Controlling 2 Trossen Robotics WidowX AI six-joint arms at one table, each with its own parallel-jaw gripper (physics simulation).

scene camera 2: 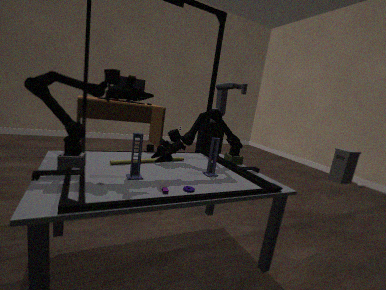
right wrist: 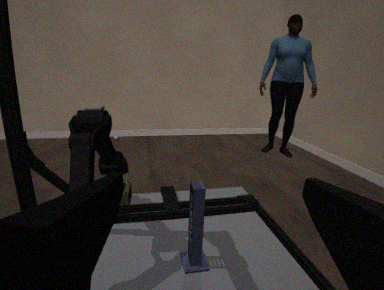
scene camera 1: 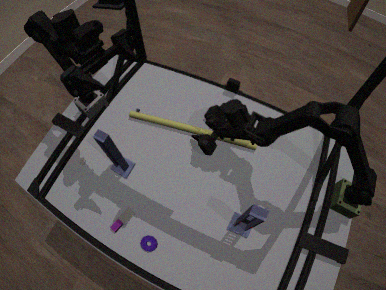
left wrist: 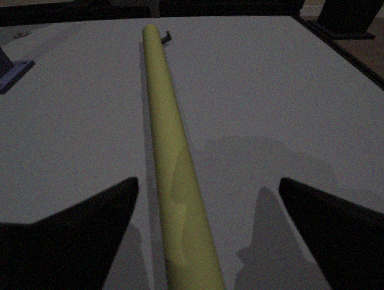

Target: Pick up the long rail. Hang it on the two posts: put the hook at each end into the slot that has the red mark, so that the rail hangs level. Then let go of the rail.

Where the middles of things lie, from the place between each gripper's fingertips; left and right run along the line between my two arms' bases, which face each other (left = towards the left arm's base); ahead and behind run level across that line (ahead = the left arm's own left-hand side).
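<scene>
There is my left gripper, 20 mm short of the long yellow rail point(scene camera 1: 153, 119) and 20 mm to the left of it. By its middle, the rail is nearer to my left gripper than to my right hand.
From my right hand, the long yellow rail is 380 mm below, 150 mm behind and 80 mm to the left.
</scene>
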